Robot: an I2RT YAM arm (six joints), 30 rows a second.
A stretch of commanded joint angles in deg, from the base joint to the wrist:
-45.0 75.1 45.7 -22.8 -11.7 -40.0
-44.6 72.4 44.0 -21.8 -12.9 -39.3
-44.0 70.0 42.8 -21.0 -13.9 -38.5
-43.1 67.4 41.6 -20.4 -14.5 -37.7
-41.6 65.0 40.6 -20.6 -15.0 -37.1
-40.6 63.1 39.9 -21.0 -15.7 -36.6
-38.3 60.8 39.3 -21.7 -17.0 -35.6
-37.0 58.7 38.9 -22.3 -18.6 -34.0
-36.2 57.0 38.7 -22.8 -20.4 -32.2
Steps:
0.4 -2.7 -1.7 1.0 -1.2 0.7
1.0 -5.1 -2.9 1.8 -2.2 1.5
1.9 -7.7 -4.1 2.4 -2.8 2.3
3.4 -10.1 -5.1 2.2 -3.3 2.9
4.4 -12.0 -5.8 1.8 -4.0 3.4
6.7 -14.3 -6.4 1.1 -5.3 4.4
8.0 -16.4 -6.8 0.5 -6.9 6.0
8.8 -18.1 -7.0 0.0 -8.7 7.8

